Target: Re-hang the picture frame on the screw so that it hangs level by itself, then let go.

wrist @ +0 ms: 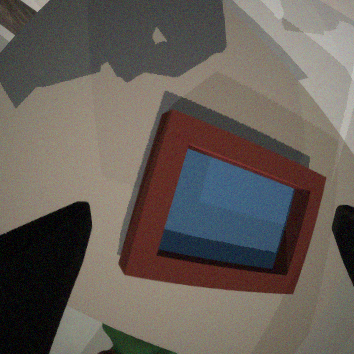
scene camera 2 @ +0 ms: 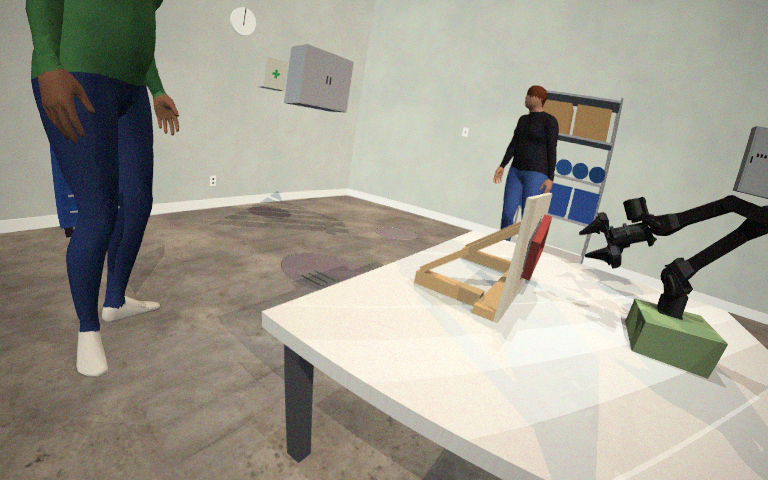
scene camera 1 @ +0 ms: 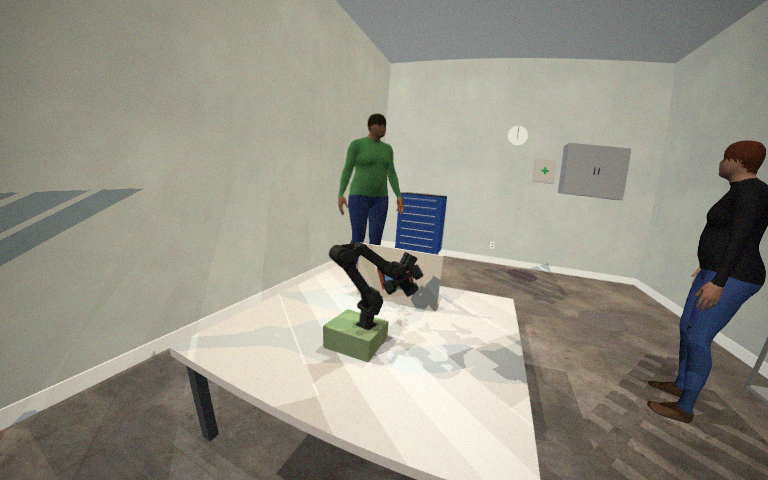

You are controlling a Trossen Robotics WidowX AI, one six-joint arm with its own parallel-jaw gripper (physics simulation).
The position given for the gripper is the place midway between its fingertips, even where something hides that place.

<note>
The gripper (scene camera 2: 582, 244) is open and holds nothing. Also in view: a picture frame (scene camera 2: 539, 239). Also in view: a beige board (scene camera 1: 426, 297).
The picture frame also shows in the wrist view (wrist: 213, 209). The gripper also shows in the wrist view (wrist: 218, 217). The beige board is seen too in the wrist view (wrist: 89, 89) and in scene camera 2 (scene camera 2: 536, 207).
</note>
